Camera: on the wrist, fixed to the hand. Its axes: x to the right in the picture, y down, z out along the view.
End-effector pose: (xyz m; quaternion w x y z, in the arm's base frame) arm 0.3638 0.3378 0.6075 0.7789 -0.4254 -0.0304 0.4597
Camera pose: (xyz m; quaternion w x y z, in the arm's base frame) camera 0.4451 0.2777 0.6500 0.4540 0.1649 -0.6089 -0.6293
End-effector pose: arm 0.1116 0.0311 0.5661 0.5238 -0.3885 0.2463 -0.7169
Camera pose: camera 0.0202 0.0727 0.6102 0.6088 0.4229 0.5278 0.4147
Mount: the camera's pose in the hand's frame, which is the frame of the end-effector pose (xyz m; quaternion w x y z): -0.0124 -0.0984 -0.0468 0.0127 0.0225 -0.2686 -0.9629
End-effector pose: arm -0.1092 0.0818 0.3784 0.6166 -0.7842 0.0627 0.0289
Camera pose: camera -0.1098 0.0599 0.4859 0.0701 -0.0487 -0.9193 -0.3841
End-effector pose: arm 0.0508 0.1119 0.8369 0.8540 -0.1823 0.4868 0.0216
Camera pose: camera 0.0268 0.0063 0.8544 0.1665 -0.4460 -0.3983 -0.7840
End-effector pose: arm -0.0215 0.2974 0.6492 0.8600 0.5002 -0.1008 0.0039
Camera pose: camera -0.0151 0.2897 0.5400 0.0237 -0.1238 -0.2495 0.9601
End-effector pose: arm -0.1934 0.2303 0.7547 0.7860 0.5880 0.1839 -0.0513
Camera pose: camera -0.2448 0.2429 0.6587 0.0032 0.1657 -0.3563 0.9196
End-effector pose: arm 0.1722 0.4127 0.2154 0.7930 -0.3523 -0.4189 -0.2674
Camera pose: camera 0.1174 0.3178 0.2190 0.3520 -0.3449 0.5636 0.6629
